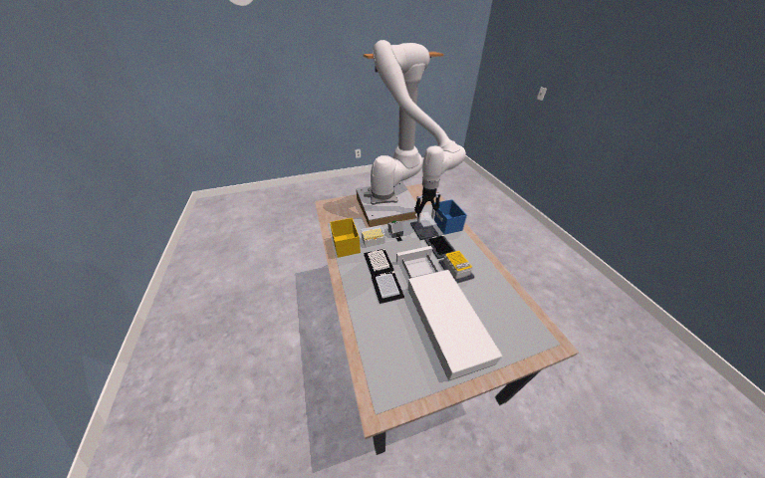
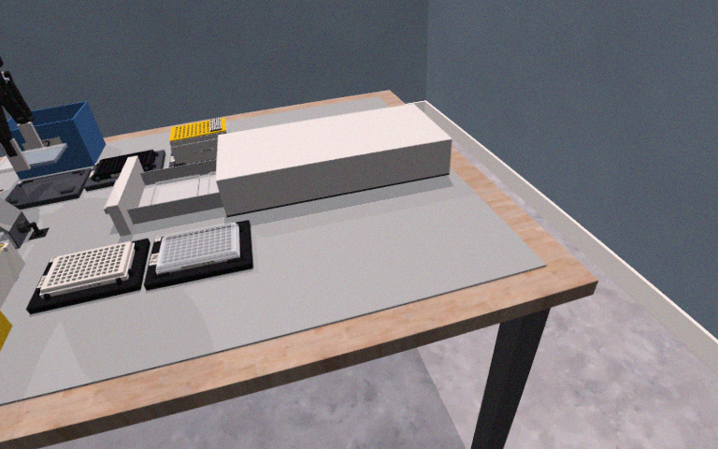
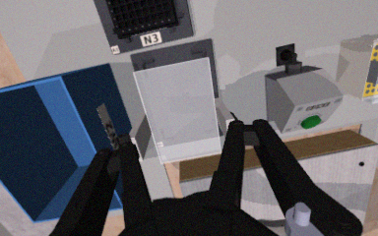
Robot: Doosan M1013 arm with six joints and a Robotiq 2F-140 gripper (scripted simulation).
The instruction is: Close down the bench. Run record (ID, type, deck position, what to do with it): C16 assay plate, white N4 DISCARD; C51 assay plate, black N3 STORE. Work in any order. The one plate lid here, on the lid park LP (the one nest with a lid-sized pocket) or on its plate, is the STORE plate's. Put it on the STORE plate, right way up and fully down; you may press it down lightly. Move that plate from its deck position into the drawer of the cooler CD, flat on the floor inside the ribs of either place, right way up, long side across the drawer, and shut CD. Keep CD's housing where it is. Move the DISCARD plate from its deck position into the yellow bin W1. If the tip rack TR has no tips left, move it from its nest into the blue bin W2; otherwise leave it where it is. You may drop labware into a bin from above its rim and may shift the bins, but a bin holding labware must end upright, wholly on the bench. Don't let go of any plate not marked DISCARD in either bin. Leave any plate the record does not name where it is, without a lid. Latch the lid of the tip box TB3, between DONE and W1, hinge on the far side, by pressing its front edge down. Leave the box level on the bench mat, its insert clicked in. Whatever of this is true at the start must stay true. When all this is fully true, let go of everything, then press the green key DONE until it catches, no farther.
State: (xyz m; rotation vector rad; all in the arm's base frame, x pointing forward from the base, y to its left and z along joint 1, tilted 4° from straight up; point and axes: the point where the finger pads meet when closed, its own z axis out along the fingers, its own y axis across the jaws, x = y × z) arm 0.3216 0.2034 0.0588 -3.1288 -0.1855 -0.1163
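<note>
My gripper is now 16 cm short of the black plate, 5 cm to the right of it and 9 cm above it. Also, from my hand: blue bin W2: 3 cm behind, 16 cm to the left, 7 cm below; then grey plate lid: 2 cm below; then green DONE key: 3 cm behind, 19 cm to the right, 4 cm below.
</note>
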